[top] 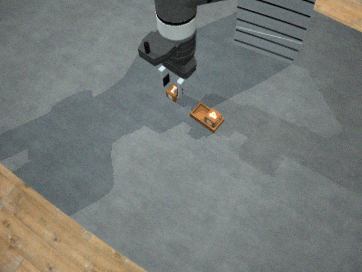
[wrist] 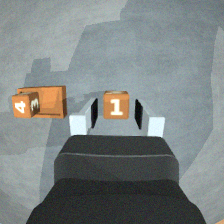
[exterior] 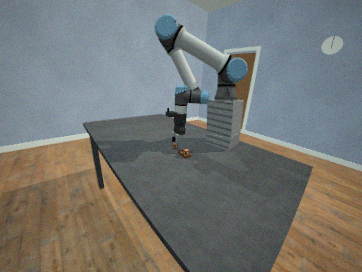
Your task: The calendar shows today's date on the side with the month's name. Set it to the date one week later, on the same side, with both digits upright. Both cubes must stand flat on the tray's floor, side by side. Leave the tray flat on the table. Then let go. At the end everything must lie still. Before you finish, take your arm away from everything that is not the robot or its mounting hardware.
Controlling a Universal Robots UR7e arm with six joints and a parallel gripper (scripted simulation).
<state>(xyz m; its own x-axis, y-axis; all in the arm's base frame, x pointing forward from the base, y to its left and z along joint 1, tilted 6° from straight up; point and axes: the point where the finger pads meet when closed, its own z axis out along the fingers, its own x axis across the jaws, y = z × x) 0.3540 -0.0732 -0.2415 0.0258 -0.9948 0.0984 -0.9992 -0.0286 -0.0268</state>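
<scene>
Right now the cube is 40 mm below my hand. Round my hand: tray 110 mm to the left, 40 mm below.
</scene>
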